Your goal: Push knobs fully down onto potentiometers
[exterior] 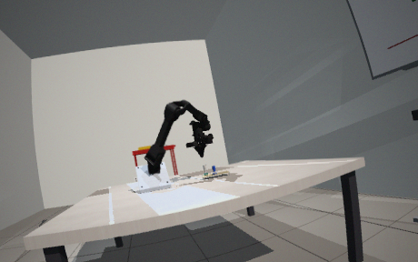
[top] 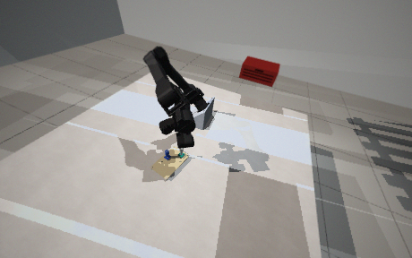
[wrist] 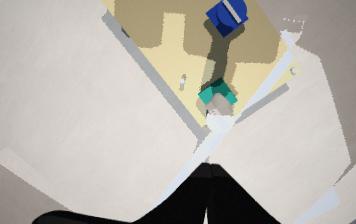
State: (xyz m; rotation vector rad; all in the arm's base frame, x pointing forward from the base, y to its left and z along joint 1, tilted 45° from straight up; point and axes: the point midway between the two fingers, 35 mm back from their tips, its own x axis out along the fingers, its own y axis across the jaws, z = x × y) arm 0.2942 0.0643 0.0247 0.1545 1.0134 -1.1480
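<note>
Right now the grey knob is 60 mm below my gripper tip and 10 mm to the right of it. The rest, counted from my gripper tip: blue knob (70 mm below, 60 mm to the right, 40 mm ahead).
</note>
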